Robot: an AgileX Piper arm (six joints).
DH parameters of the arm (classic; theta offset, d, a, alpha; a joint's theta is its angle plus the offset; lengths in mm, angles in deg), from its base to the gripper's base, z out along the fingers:
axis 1: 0 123 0 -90
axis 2: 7.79 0 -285 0
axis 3: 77.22 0 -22 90
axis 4: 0 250.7 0 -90
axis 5: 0 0 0 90
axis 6: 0 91 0 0
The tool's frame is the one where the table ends.
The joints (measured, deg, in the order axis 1, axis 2, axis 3, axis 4, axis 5, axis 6), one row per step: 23.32 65.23 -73.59 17.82 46.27 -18.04; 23.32 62.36 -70.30 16.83 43.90 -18.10; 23.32 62.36 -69.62 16.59 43.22 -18.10; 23.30 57.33 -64.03 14.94 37.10 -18.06; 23.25 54.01 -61.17 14.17 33.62 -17.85; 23.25 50.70 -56.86 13.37 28.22 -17.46; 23.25 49.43 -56.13 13.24 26.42 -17.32; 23.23 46.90 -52.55 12.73 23.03 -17.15; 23.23 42.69 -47.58 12.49 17.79 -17.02; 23.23 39.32 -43.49 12.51 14.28 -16.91; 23.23 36.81 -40.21 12.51 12.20 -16.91
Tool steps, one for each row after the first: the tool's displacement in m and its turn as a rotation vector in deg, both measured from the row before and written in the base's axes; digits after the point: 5 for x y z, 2 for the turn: -0.00956 -0.00614 -0.00407 -0.05 -2.04 -0.88; 0.00107 -0.00006 -0.00295 -0.19 -0.05 -0.24; -0.01512 -0.01056 -0.00481 0.97 -5.38 -2.01; -0.01098 -0.00689 -0.00002 1.15 -3.64 -1.14; -0.00881 -0.00638 -0.00616 1.51 -3.92 -1.54; -0.00432 -0.00259 0.00240 0.98 -2.06 -0.47; -0.00696 -0.00461 -0.00806 0.71 -2.13 -0.90; -0.01255 -0.00738 -0.00915 1.80 -3.95 -1.19; -0.00992 -0.00551 -0.00982 1.30 -2.38 -0.76; -0.00705 -0.00378 -0.00998 0.56 -1.13 -0.45
